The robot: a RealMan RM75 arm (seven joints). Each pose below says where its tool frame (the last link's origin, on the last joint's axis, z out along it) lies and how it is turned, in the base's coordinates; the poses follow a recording.
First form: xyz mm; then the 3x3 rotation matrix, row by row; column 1 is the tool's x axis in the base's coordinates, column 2 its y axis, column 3 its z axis. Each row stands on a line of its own.
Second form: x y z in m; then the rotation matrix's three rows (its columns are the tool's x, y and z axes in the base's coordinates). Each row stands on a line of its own. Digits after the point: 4 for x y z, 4 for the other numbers.
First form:
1:
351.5 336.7 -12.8
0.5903 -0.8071 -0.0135
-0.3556 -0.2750 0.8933
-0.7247 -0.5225 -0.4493
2:
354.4 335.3 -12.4
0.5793 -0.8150 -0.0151
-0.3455 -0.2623 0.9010
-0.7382 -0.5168 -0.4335
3:
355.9 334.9 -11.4
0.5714 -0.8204 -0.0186
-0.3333 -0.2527 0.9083
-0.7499 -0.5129 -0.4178
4:
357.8 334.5 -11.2
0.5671 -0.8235 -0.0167
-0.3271 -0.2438 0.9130
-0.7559 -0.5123 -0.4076
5:
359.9 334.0 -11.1
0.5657 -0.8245 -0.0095
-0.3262 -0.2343 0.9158
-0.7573 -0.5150 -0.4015
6:
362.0 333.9 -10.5
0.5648 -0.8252 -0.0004
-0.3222 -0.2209 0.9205
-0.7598 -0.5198 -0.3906
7:
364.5 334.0 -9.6
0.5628 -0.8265 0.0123
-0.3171 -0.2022 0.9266
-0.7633 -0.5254 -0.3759
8:
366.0 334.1 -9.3
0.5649 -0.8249 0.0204
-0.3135 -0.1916 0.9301
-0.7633 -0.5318 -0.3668
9:
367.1 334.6 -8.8
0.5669 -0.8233 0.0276
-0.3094 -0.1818 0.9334
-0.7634 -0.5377 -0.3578
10:
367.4 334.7 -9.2
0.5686 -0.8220 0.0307
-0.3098 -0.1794 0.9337
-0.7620 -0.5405 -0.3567
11:
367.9 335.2 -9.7
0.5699 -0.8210 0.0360
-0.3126 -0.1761 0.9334
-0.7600 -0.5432 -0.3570
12:
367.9 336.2 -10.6
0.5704 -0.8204 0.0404
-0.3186 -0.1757 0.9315
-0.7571 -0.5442 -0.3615
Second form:
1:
0.3515 0.3367 -0.0128
0.5903 -0.8071 -0.0135
-0.3556 -0.2750 0.8933
-0.7247 -0.5225 -0.4493

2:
0.3544 0.3353 -0.0124
0.5793 -0.8150 -0.0151
-0.3455 -0.2623 0.9010
-0.7382 -0.5168 -0.4335

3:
0.3559 0.3349 -0.0114
0.5714 -0.8204 -0.0186
-0.3333 -0.2527 0.9083
-0.7499 -0.5129 -0.4178

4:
0.3578 0.3345 -0.0112
0.5671 -0.8235 -0.0167
-0.3271 -0.2438 0.9130
-0.7559 -0.5123 -0.4076

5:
0.3599 0.3340 -0.0111
0.5657 -0.8245 -0.0095
-0.3262 -0.2343 0.9158
-0.7573 -0.5150 -0.4015

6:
0.3620 0.3339 -0.0105
0.5648 -0.8252 -0.0004
-0.3222 -0.2209 0.9205
-0.7598 -0.5198 -0.3906

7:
0.3645 0.3340 -0.0096
0.5628 -0.8265 0.0123
-0.3171 -0.2022 0.9266
-0.7633 -0.5254 -0.3759

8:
0.3660 0.3341 -0.0093
0.5649 -0.8249 0.0204
-0.3135 -0.1916 0.9301
-0.7633 -0.5318 -0.3668

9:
0.3671 0.3346 -0.0088
0.5669 -0.8233 0.0276
-0.3094 -0.1818 0.9334
-0.7634 -0.5377 -0.3578

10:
0.3674 0.3347 -0.0092
0.5686 -0.8220 0.0307
-0.3098 -0.1794 0.9337
-0.7620 -0.5405 -0.3567

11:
0.3679 0.3352 -0.0097
0.5699 -0.8210 0.0360
-0.3126 -0.1761 0.9334
-0.7600 -0.5432 -0.3570

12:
0.3679 0.3362 -0.0106
0.5704 -0.8204 0.0404
-0.3186 -0.1757 0.9315
-0.7571 -0.5442 -0.3615

